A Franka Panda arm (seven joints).
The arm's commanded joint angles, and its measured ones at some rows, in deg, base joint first. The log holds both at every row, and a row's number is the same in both.
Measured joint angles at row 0:
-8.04, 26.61, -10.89, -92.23, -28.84, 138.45, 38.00
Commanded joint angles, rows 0 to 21:
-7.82, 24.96, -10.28, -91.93, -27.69, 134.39, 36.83
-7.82, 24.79, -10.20, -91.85, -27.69, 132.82, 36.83
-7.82, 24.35, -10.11, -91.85, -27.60, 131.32, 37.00
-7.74, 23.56, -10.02, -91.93, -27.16, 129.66, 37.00
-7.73, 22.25, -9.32, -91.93, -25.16, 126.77, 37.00
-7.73, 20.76, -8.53, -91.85, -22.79, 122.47, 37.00
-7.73, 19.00, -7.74, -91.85, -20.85, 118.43, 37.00
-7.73, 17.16, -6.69, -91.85, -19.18, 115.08, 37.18
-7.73, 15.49, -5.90, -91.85, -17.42, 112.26, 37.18
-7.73, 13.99, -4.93, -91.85, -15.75, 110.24, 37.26
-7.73, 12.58, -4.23, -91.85, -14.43, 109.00, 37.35
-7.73, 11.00, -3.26, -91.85, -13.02, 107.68, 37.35
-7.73, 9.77, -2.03, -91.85, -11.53, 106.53, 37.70
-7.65, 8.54, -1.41, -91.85, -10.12, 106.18, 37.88
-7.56, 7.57, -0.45, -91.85, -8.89, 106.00, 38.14
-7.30, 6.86, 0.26, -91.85, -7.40, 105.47, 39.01
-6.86, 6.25, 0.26, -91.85, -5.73, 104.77, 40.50
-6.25, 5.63, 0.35, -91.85, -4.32, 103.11, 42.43
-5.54, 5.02, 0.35, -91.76, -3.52, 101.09, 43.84
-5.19, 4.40, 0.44, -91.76, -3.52, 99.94, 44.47
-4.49, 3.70, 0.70, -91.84, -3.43, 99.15, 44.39
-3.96, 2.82, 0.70, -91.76, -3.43, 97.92, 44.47
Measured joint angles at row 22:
-5.26, 5.49, 0.31, -91.00, -4.40, 101.11, 42.92
